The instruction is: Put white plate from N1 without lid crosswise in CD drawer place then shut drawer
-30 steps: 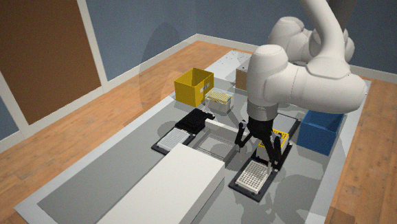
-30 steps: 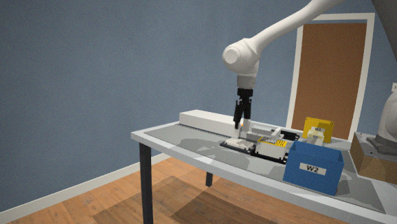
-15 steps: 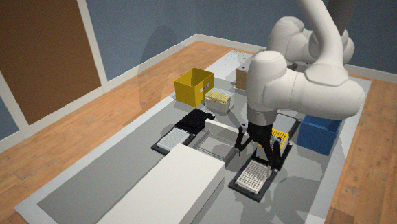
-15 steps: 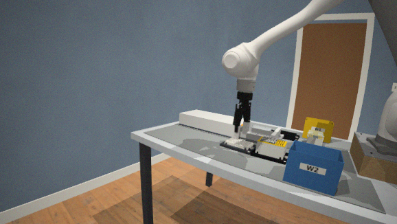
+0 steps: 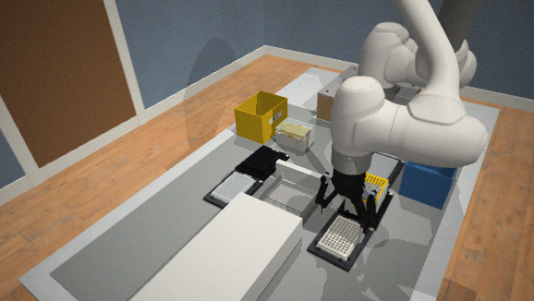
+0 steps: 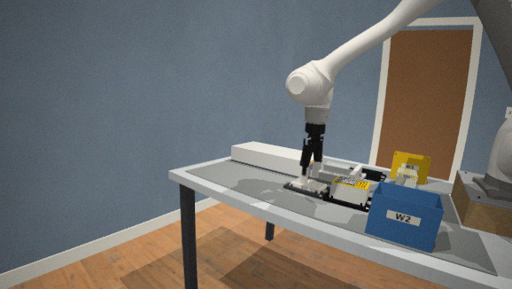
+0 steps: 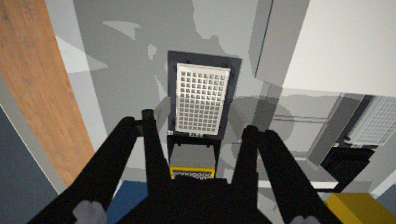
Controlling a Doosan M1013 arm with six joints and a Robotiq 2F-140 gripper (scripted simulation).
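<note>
Right now my hand is 40 mm above the white plate. Also, from my hand: drawer (60 mm behind, 190 mm to the right, 40 mm below); then work nest N1 (60 mm below); then yellow-topped tip box (170 mm behind, 20 mm to the left, 10 mm below).
</note>
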